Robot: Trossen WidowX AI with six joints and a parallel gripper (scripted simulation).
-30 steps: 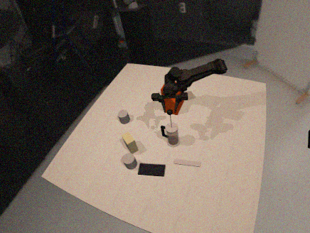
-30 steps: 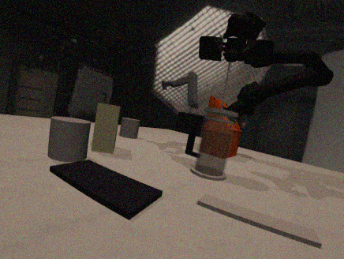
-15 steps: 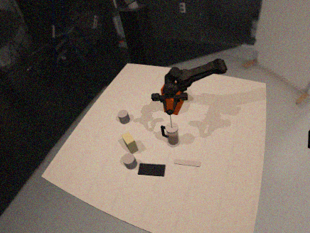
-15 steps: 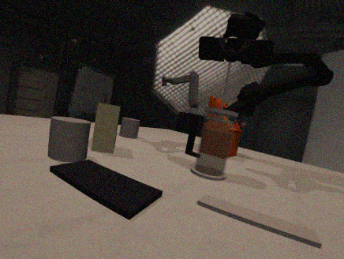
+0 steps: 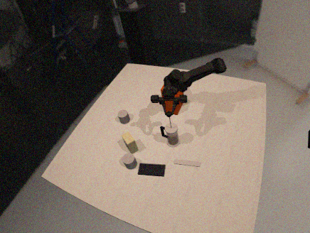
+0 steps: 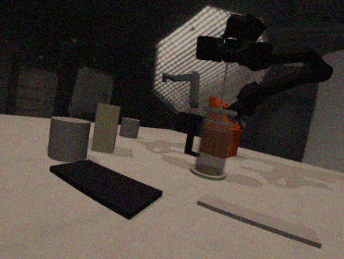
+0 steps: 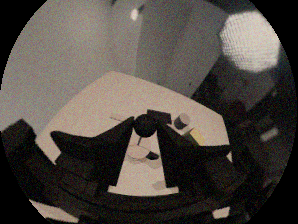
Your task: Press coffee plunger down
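Right now the coffee press is 10 mm behind my gripper tip, 20 mm to the right of it and 130 mm below it. Also, from my gripper tip: yellow block (140 mm ahead, 210 mm to the right, 210 mm below); then flat black slab (210 mm ahead, 20 mm to the right, 260 mm below).
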